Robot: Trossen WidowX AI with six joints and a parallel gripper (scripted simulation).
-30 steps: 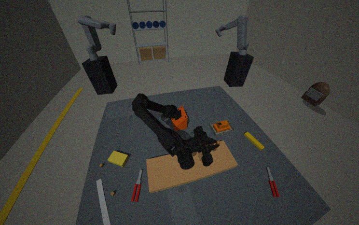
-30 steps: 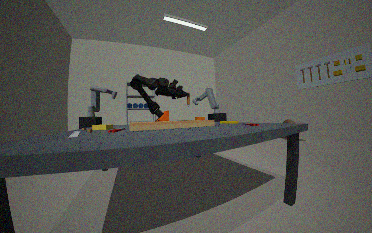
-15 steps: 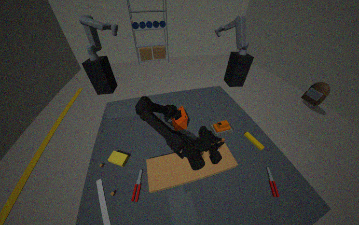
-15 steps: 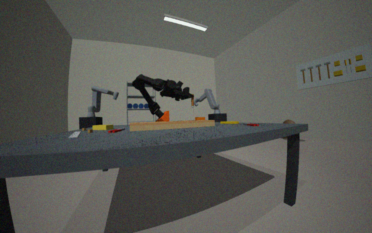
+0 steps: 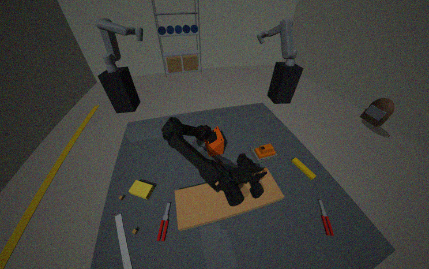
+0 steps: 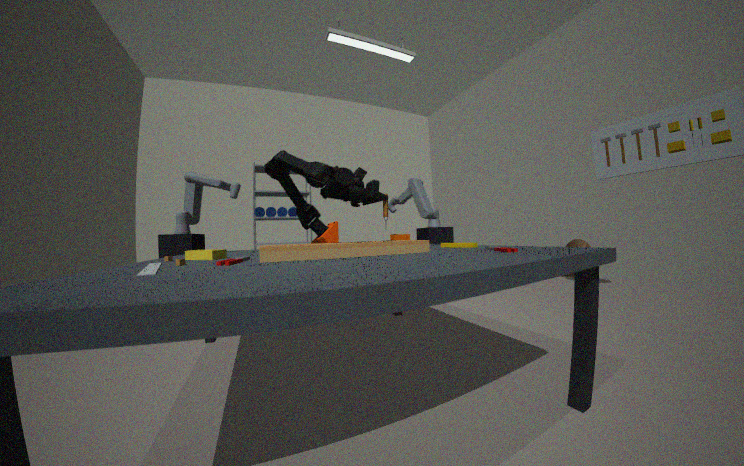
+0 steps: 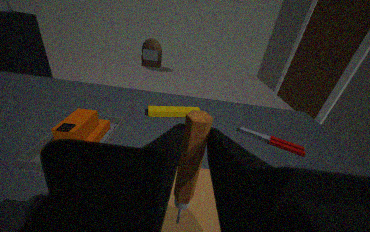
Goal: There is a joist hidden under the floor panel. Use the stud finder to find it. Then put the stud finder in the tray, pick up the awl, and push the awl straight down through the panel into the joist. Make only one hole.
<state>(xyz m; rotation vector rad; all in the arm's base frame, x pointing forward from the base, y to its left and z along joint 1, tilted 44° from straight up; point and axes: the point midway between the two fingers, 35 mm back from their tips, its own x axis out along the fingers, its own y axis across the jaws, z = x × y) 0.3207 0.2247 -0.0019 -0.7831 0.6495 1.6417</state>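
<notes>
Now: gripper tip 6 cm above the awl. Also, from my gripper tip: orange stud finder: 23 cm behind, 12 cm to the left, 14 cm below; indicator window: 23 cm behind, 11 cm to the left, 12 cm below; grey tray: 23 cm behind, 14 cm to the left, 17 cm below.
</notes>
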